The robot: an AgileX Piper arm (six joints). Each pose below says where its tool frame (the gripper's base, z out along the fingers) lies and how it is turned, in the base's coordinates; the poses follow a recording.
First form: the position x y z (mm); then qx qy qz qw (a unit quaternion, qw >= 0).
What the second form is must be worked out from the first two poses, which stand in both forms.
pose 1, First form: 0.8 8.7 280.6 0.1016 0.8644 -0.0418 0.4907
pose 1, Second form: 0.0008 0.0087 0.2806 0.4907 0.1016 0.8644 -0.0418
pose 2, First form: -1.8 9.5 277.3 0.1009 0.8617 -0.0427 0.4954
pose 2, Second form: -0.0018 0.0095 0.2773 0.4954 0.1009 0.8617 -0.0427
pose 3, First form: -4.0 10.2 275.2 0.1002 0.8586 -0.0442 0.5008
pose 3, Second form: -0.0040 0.0102 0.2752 0.5008 0.1002 0.8586 -0.0442
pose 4, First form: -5.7 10.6 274.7 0.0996 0.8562 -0.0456 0.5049
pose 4, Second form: -0.0057 0.0106 0.2747 0.5049 0.0996 0.8562 -0.0456
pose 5, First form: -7.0 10.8 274.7 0.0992 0.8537 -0.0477 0.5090
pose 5, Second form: -0.0070 0.0108 0.2747 0.5090 0.0992 0.8537 -0.0477
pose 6, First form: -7.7 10.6 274.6 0.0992 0.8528 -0.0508 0.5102
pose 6, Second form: -0.0077 0.0106 0.2746 0.5102 0.0992 0.8528 -0.0508
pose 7, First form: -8.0 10.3 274.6 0.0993 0.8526 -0.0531 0.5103
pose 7, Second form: -0.0080 0.0103 0.2746 0.5103 0.0993 0.8526 -0.0531
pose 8, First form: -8.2 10.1 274.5 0.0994 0.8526 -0.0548 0.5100
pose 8, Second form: -0.0082 0.0101 0.2745 0.5100 0.0994 0.8526 -0.0548
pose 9, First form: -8.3 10.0 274.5 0.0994 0.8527 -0.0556 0.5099
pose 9, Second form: -0.0083 0.0100 0.2745 0.5099 0.0994 0.8527 -0.0556
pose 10, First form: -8.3 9.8 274.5 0.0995 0.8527 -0.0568 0.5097
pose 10, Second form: -0.0083 0.0098 0.2745 0.5097 0.0995 0.8527 -0.0568
